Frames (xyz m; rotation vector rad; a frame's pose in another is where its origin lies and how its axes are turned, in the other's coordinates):
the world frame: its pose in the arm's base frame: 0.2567 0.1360 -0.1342 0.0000 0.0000 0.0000
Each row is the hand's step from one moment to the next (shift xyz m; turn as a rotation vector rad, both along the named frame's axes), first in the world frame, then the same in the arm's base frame.
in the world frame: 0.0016 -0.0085 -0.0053 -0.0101 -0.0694 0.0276
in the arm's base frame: 0.0016 -0.0085 -0.0053 -0.0101 -0.0694 0.0276
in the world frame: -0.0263 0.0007 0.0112 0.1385 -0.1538 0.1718
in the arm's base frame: -0.0263 0.0007 0.0112 0.1385 -0.1538 0.1718
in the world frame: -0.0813 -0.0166 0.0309 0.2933 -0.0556 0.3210
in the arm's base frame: -0.0813 -0.0166 0.0309 0.2933 -0.0556 0.3210
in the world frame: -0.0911 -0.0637 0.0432 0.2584 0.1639 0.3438
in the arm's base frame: -0.0911 -0.0637 0.0432 0.2584 0.1639 0.3438
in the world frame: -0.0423 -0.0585 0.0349 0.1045 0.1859 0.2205
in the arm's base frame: -0.0423 -0.0585 0.0349 0.1045 0.1859 0.2205
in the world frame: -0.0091 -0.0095 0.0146 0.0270 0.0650 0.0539
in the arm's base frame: -0.0091 -0.0095 0.0146 0.0270 0.0650 0.0539
